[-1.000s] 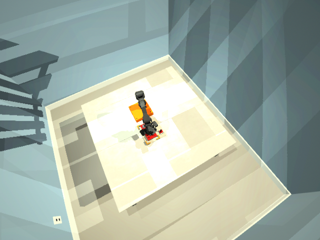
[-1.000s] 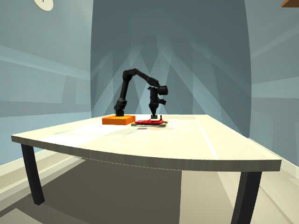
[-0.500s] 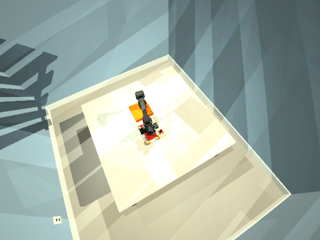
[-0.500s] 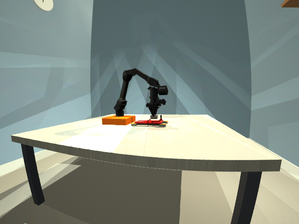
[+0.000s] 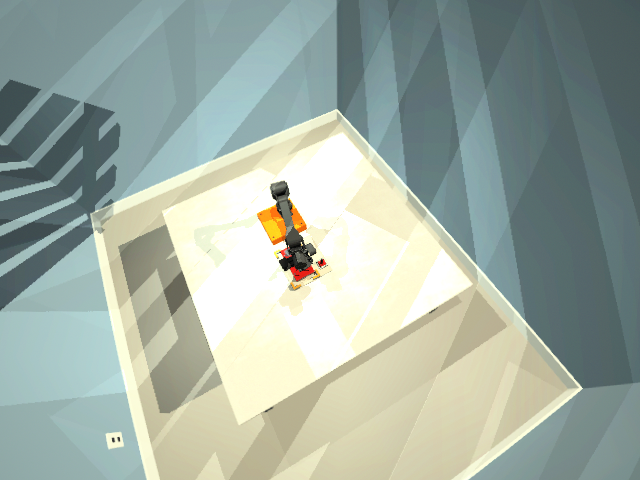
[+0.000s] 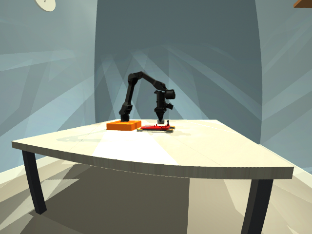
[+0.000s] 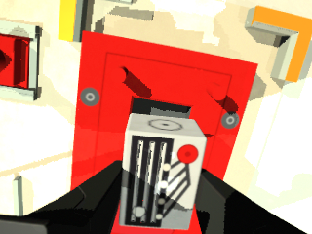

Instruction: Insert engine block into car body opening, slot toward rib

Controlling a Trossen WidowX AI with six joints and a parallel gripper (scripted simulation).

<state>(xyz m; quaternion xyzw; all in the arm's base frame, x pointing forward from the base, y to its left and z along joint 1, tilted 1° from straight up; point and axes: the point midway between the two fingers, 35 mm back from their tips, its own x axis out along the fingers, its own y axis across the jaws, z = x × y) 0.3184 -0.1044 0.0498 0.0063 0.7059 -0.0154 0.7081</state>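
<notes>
My gripper tip is now 2 cm past the pale base plate, 2 cm to the right of it and 5 cm above it. Also, from my gripper tip: engine block (1 cm below).
</notes>
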